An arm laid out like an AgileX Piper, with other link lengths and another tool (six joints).
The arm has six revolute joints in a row. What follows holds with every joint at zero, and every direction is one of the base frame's. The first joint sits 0.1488 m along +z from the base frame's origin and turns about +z. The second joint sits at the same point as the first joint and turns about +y. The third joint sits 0.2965 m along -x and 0.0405 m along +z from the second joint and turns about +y. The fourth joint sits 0.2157 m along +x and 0.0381 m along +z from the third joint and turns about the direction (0.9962, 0, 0.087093). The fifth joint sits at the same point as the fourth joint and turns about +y. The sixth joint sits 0.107 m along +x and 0.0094 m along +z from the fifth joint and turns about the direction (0.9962, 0, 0.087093). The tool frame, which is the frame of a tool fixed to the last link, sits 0.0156 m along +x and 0.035 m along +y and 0.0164 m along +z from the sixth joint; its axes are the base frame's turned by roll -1.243, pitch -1.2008 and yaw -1.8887 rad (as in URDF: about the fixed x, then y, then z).
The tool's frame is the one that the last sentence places.
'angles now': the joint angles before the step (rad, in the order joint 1, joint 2, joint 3, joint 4, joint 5, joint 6). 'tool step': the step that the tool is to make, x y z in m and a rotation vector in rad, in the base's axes. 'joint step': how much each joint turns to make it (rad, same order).
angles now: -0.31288, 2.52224, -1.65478, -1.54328, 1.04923, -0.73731
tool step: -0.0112, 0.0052, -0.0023, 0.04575, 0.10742, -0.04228
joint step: 0.00217, 0.00194, -0.00023, 0.10105, 0.03301, -0.12837
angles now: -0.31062, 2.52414, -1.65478, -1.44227, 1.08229, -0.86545
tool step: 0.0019, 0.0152, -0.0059, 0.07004, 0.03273, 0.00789
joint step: 0.02588, -0.00016, -0.00020, 0.08388, -0.01842, -0.06387
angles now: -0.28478, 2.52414, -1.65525, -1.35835, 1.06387, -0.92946
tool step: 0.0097, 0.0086, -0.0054, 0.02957, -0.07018, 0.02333
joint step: 0.01741, 0.00010, -0.00068, 0.00044, -0.04931, 0.05752
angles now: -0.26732, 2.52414, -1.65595, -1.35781, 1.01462, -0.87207
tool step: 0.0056, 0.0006, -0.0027, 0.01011, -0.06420, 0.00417
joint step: -0.00006, 0.00009, -0.00125, -0.01784, -0.03313, 0.06243
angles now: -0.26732, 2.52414, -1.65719, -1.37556, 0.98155, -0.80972
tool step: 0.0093, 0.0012, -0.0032, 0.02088, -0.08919, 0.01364
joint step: -0.00006, 0.00005, -0.00500, -0.02589, -0.05347, 0.08206
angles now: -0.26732, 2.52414, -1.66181, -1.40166, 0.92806, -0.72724
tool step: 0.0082, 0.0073, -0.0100, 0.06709, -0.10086, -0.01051
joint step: 0.00304, 0.00519, -0.00014, 0.01517, -0.06845, 0.09474
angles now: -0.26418, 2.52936, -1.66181, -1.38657, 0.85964, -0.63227
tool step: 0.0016, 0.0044, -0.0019, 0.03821, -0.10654, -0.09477
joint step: -0.00003, -0.00541, -0.00091, 0.03606, 0.00433, 0.11754
